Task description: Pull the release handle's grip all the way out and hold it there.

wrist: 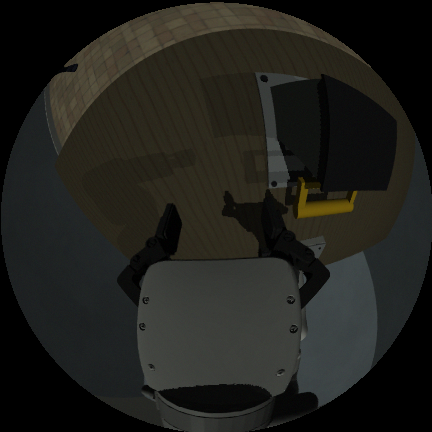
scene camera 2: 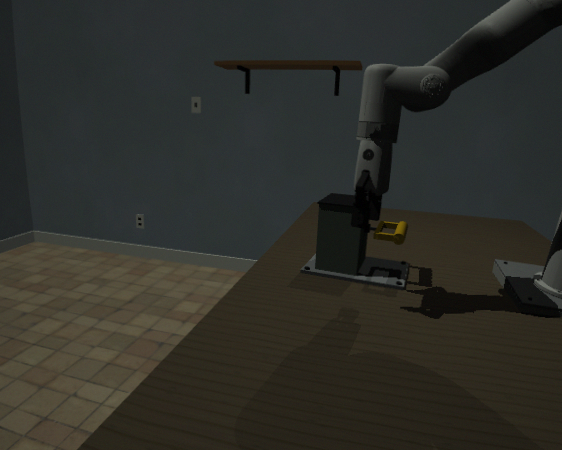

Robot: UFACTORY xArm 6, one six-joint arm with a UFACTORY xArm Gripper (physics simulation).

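Note:
The release handle's yellow grip (scene camera 2: 401,232) (wrist: 327,208) is a U-shaped frame with a round bar. It stands out from the side of a dark grey box-shaped housing (scene camera 2: 339,237) (wrist: 361,137), with a short gap between its frame and the housing in the scene view. The housing stands on a light grey base plate (scene camera 2: 320,272) (wrist: 270,125). My gripper (scene camera 2: 366,220) (wrist: 219,209) is open and empty. In the scene view its fingers overlap the housing's upper right edge. In the wrist view the grip lies to the right of the right finger, outside the gap between the fingers.
The wooden table (scene camera 2: 300,350) (wrist: 175,115) bears the base plate and the robot's base (scene camera 2: 547,280) at the right. A wall shelf (scene camera 2: 290,65) hangs behind, left of the arm. Arm shadows fall across the table. Tiled floor (scene camera 2: 100,320) lies beyond the table's left edge.

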